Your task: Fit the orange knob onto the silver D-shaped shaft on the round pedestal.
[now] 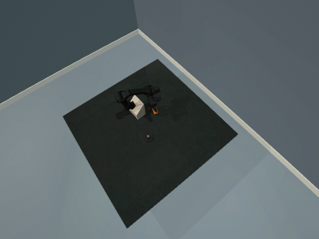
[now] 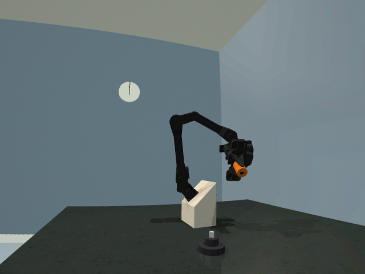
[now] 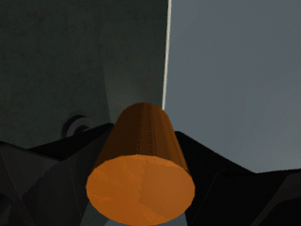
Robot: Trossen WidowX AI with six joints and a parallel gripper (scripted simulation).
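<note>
Now: the orange knob 30 mm behind my gripper tip and 20 mm above it. Round my gripper tip: round black pedestal 220 mm below, 150 mm to the right, 80 mm ahead.
</note>
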